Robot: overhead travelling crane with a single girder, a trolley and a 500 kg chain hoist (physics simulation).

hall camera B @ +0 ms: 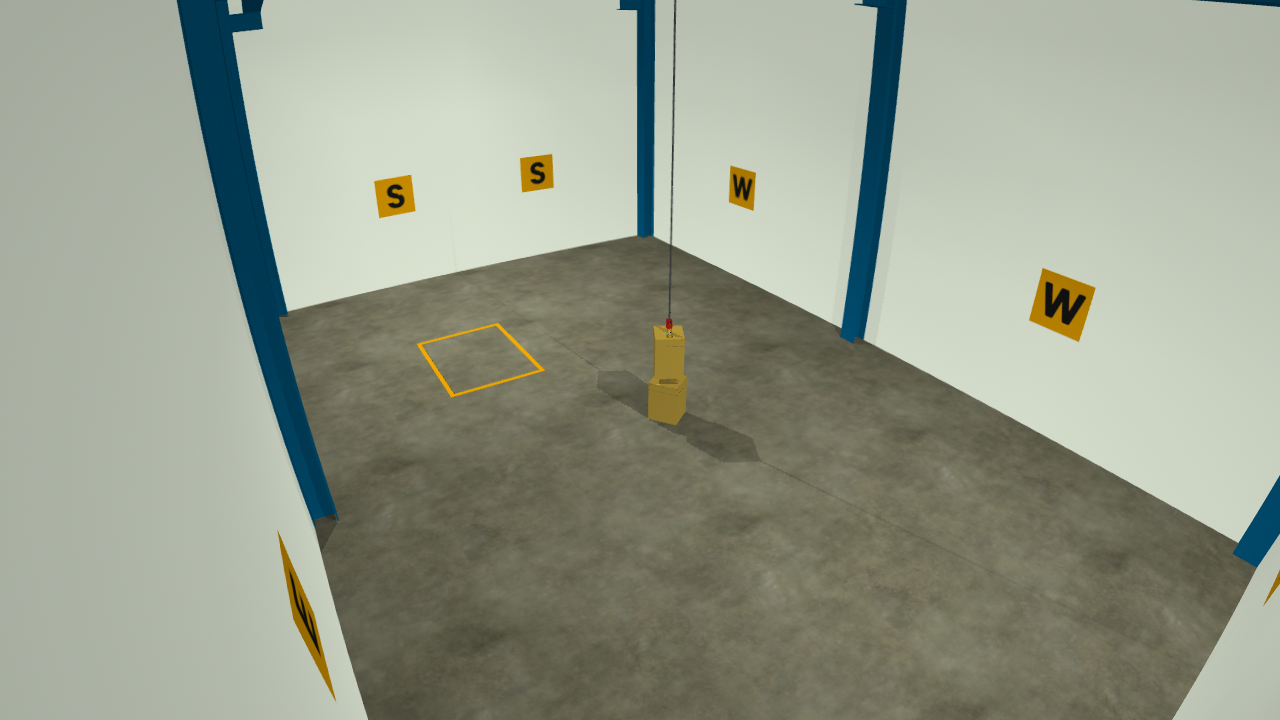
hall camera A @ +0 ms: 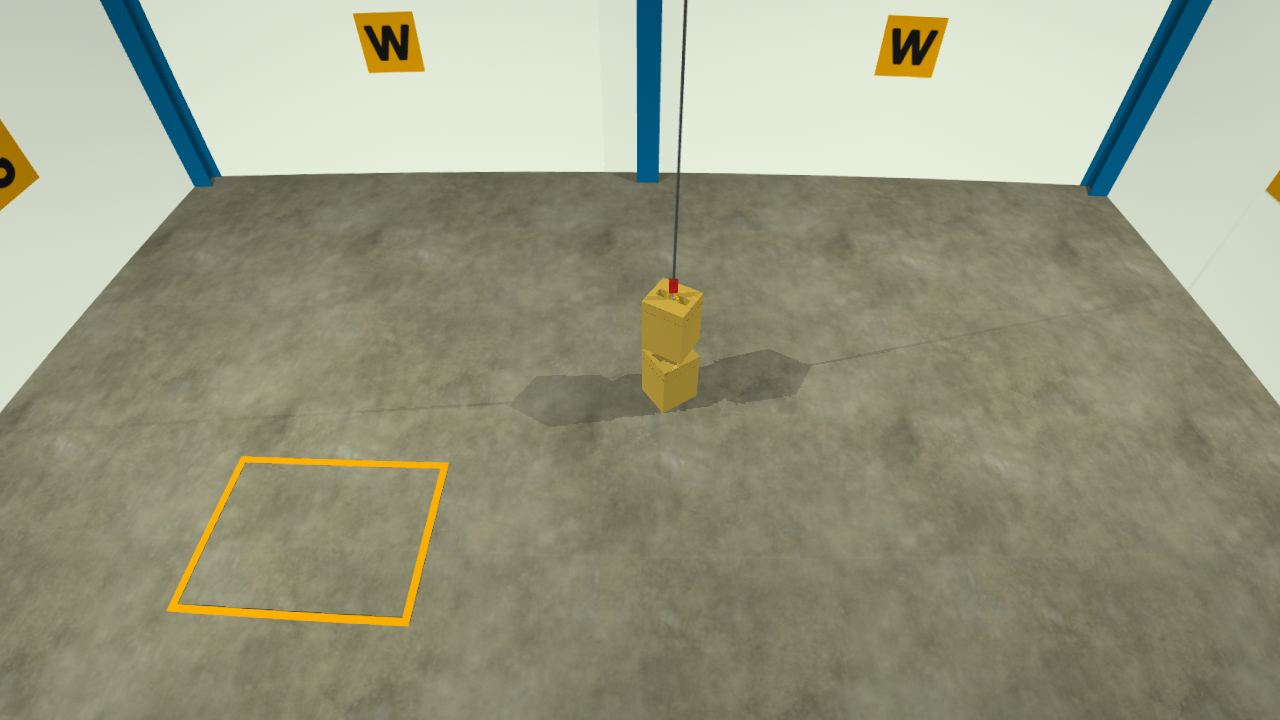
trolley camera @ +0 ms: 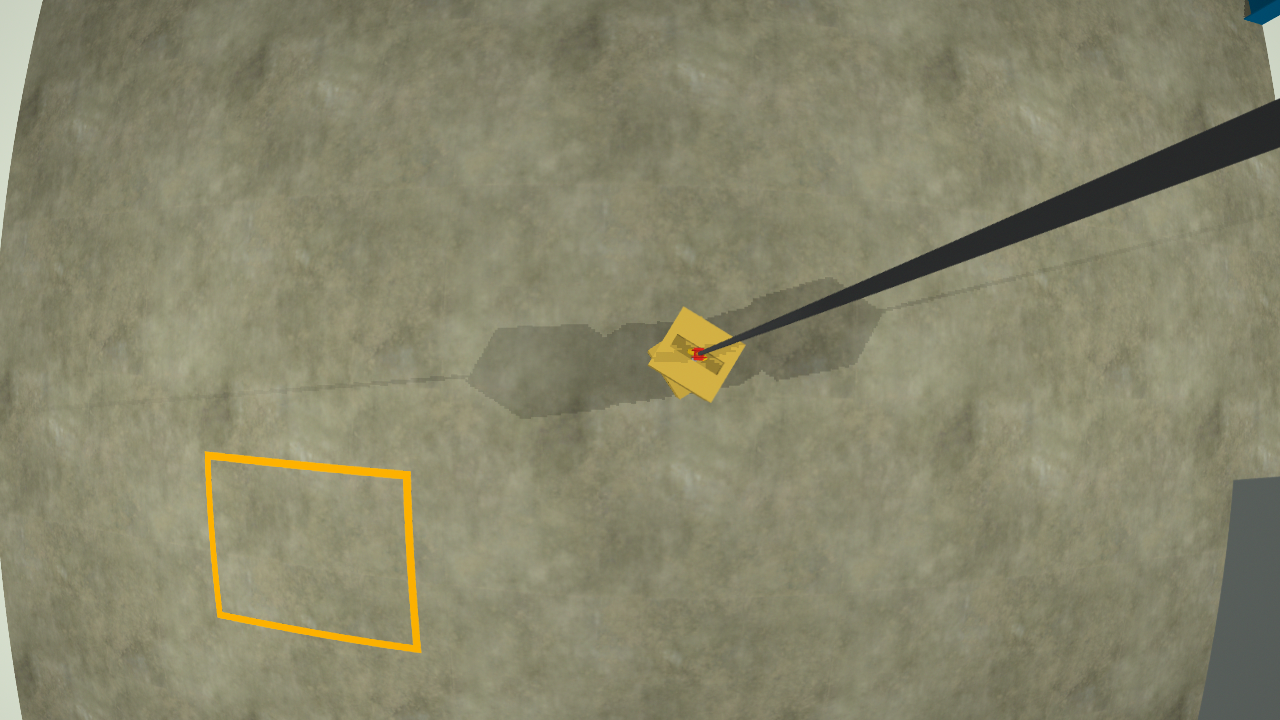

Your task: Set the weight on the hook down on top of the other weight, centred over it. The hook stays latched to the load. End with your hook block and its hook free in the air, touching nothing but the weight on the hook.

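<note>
The upper yellow weight hangs upright from my hook block and hook, latched at its top recess. The other yellow weight stands on the floor directly below, turned differently. Part of its top recess shows beneath the upper one in both hall views, so the upper weight seems to hang slightly above it; contact is hard to tell. In the trolley view the upper weight covers most of the lower, whose corners show at the left and lower side. The chain is slightly slanted in hall camera A.
An orange marked square lies on the floor, left of the weights and nearer to hall camera A. Blue columns stand along the walls. Shadows spread on both sides of the weights.
</note>
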